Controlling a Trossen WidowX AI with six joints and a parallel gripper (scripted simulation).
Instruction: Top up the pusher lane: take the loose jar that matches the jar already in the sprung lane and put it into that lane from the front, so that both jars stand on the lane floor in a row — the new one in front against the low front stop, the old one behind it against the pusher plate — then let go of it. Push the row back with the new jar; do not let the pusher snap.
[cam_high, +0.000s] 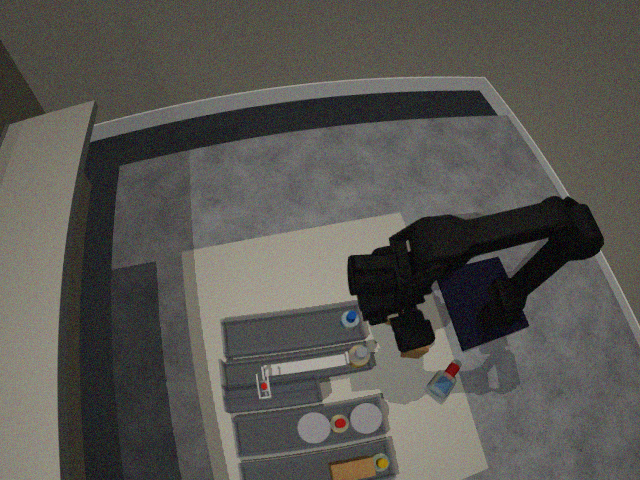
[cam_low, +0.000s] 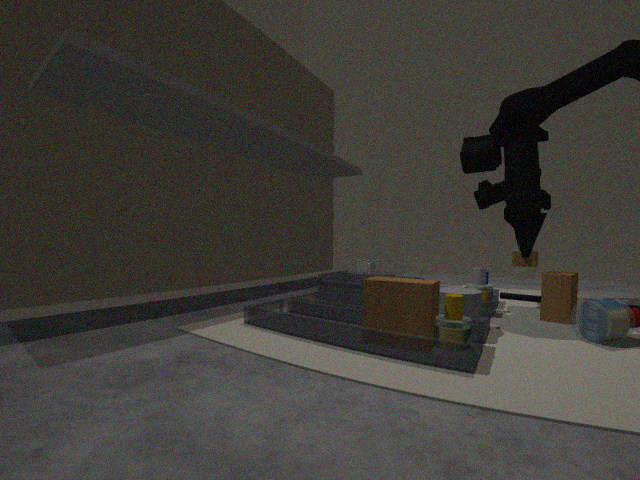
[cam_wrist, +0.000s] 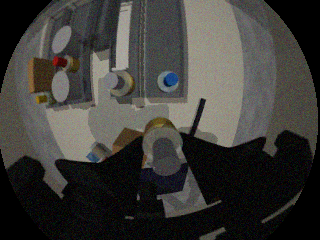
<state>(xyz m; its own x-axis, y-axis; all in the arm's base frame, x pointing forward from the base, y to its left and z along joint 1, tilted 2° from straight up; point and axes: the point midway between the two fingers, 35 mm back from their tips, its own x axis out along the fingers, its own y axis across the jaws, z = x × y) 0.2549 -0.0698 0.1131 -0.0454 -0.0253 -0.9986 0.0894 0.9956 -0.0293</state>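
My gripper tip is 40 mm past the black rod, 90 mm to the left of it and 90 mm above it. The rest, counted from my gripper tip: red mark: 270 mm ahead, 60 mm to the left, 20 mm below.
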